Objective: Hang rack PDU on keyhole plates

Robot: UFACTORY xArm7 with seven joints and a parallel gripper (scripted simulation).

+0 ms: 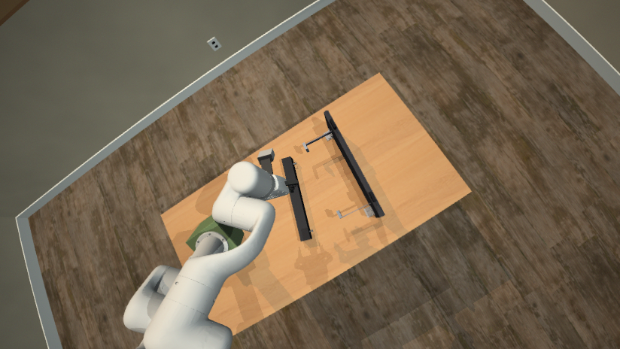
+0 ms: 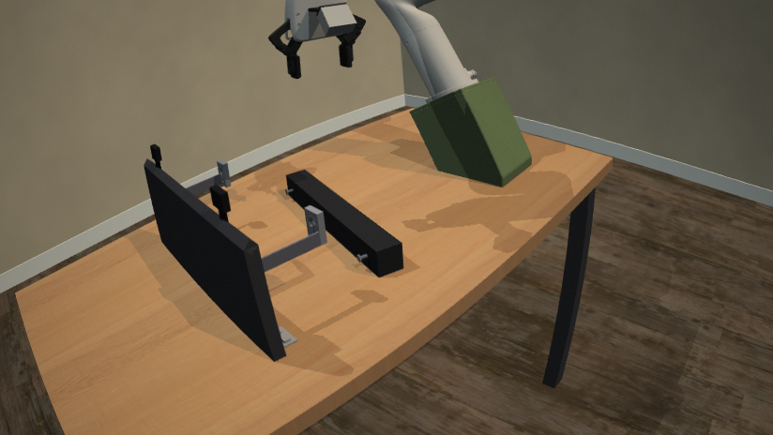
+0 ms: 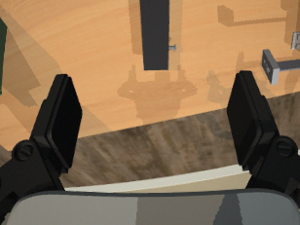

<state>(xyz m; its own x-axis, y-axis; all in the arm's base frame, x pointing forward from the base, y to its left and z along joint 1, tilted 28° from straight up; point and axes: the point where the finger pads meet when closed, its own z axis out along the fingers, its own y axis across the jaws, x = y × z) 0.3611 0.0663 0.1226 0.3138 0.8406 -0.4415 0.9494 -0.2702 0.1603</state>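
The rack PDU lies 2 cm ahead of my hand and 27 cm below it. The rest, counted from my hand: black upright panel 27 cm ahead, 3 cm to the right, 21 cm below.
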